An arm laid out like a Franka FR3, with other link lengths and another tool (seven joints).
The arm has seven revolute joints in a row. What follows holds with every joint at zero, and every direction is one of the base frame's.
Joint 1 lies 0.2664 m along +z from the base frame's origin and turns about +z.
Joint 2 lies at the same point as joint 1 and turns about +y.
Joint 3 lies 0.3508 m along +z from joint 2 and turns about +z.
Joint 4 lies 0.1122 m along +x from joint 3 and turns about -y.
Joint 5 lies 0.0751 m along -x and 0.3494 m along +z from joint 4 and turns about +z.
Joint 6 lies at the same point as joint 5 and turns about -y.
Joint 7 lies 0.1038 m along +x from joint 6 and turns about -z.
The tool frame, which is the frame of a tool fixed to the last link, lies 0.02 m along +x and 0.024 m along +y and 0.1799 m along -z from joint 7; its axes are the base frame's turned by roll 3.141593, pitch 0.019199 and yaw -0.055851 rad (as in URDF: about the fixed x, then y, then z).
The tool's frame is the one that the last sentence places.
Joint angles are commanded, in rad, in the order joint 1, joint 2, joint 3, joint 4, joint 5, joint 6, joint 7. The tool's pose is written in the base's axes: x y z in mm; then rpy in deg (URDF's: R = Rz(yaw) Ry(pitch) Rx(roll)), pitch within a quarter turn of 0, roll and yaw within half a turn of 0. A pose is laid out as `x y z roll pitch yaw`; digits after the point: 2 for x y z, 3 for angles.
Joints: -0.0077 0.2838 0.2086 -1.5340 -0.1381 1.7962 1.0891
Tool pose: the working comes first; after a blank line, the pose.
Where each joint sits with the arm in this pose, in the base's axes (m; each line is computed from the numbers above, not from the rounded line before):
joint 1: 0.0000 0.0000 0.2664
joint 2: 0.0000 0.0000 0.2664
joint 3: 0.0982 -0.0008 0.6032
joint 4: 0.2038 0.0217 0.5724
joint 5: 0.5543 0.0907 0.5619
joint 6: 0.5543 0.0907 0.5619
joint 7: 0.6554 0.1138 0.5603
the tool: 0.6869 0.1002 0.3809

686.93 100.22 380.92 177.362 -2.491 -52.669
